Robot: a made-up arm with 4 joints.
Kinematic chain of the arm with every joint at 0, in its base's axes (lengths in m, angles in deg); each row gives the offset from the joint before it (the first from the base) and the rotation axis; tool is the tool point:
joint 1: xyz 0 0 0.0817 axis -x
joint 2: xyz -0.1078 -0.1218 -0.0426 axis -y
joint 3: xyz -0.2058 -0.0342 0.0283 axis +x
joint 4: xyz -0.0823 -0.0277 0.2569 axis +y
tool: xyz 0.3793 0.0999 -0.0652
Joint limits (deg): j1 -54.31..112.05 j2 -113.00..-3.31 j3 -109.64..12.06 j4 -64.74..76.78
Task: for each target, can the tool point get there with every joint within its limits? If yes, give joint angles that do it. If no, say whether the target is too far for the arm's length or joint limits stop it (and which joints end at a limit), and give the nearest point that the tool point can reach.
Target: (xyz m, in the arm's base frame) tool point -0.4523 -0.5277 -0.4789
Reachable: no: joint limits stop it (at a limit: joint 3, joint 4) | nearest point -0.2762 -0.2868 -0.2230 | short by 0.393 m
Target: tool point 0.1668 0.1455 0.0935
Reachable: yes | joints 61.21 -42.26 -25.37 -23.95
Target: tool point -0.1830 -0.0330 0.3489
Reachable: yes | joints 67.28 -70.62 -96.47 56.60
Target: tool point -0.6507 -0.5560 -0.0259
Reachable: no: joint limits stop it (at a limit: joint 2, joint 3, joint 4) | nearest point -0.3720 -0.2956 0.0245 | short by 0.385 m
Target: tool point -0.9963 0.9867 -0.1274
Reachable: no: too far | nearest point -0.3406 0.3661 0.0041 | short by 0.912 m
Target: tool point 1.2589 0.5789 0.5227
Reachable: no: too far | nearest point 0.4618 0.2099 0.2416 | short by 0.922 m
